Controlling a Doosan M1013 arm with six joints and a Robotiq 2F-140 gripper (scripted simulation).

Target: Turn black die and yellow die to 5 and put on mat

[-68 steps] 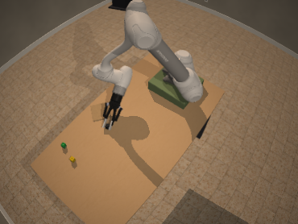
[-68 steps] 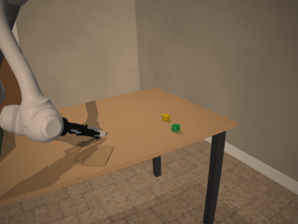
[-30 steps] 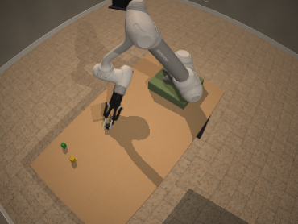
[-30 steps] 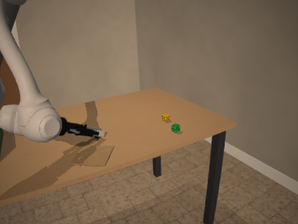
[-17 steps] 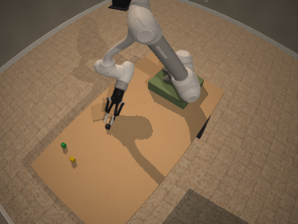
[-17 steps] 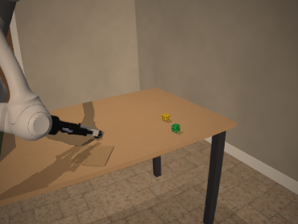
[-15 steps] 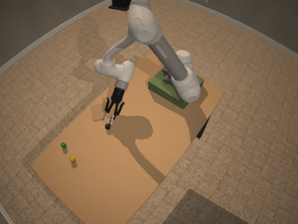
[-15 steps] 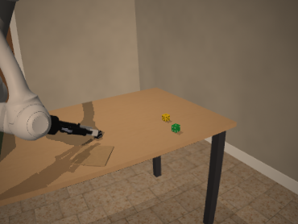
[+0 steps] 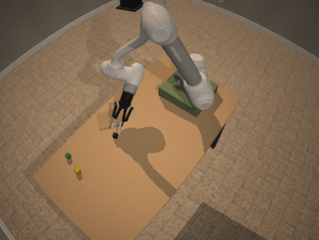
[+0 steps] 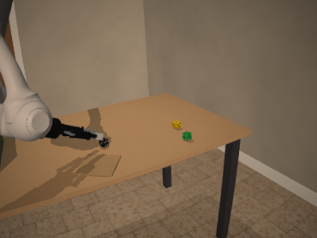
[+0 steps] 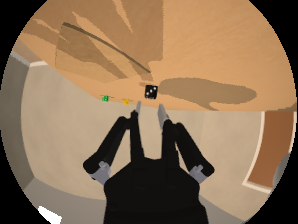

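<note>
Now: hand 60 mm above the black die, 50 mm short of it and 10 mm to the right of it. The rest, counted from my hand: mat (120 mm to the right, 70 mm below, 40 mm behind); green die (340 mm ahead, 200 mm to the right, 60 mm below); yellow die (390 mm ahead, 80 mm to the right, 60 mm below).
</note>
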